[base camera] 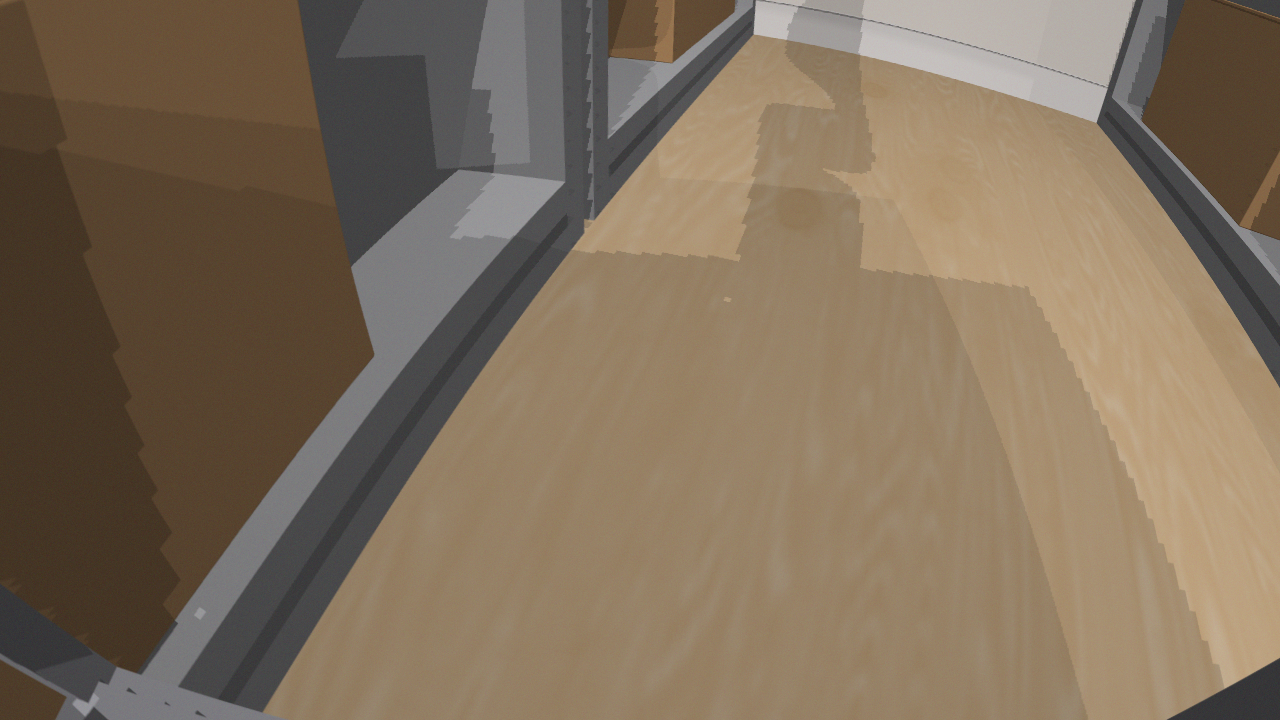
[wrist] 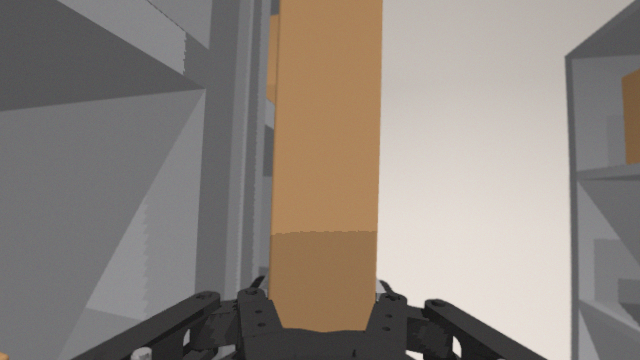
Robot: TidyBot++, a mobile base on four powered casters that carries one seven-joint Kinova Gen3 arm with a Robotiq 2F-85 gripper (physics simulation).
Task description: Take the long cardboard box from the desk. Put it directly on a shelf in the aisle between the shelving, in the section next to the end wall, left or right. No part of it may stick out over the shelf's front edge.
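Places are measured from the arm's base along level axes (x ahead, y left, z up), in centimetres.
Pixels of known places: gripper, fingertip midpoint: [wrist: 321,285].
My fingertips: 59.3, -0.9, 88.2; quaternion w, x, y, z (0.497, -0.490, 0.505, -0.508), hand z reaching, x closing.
Ahead of a thing's pixels: the offset from my fingertips to its top centre, as dx, dy, dz. "*": to the spot under its first point.
The long cardboard box [wrist: 326,150] runs from my fingers up past the top edge of the wrist view. My gripper [wrist: 321,285] is shut on its near end, with one finger on each side. The box's far end is out of view. Left shelving [base camera: 577,107] [wrist: 215,175] and right shelving [wrist: 573,150] flank the aisle. Beyond the left upright, the section next to the end wall [base camera: 939,44] [wrist: 475,150] shows partly. The gripper and the held box do not show in the base camera view.
A large carton @[* -28.8, +21.4, -109.4] [base camera: 223,313] stands on the bottom left shelf close by. Another carton @[* +55.7, -3.6, -117.3] [base camera: 698,26] stands on the bottom shelf of the left end section. On the right, a carton @[* +34.4, -86.5, -110.8] [base camera: 1208,116] is on the bottom shelf and another carton @[* +50.8, -91.2, +29.8] [wrist: 632,120] sits higher up.
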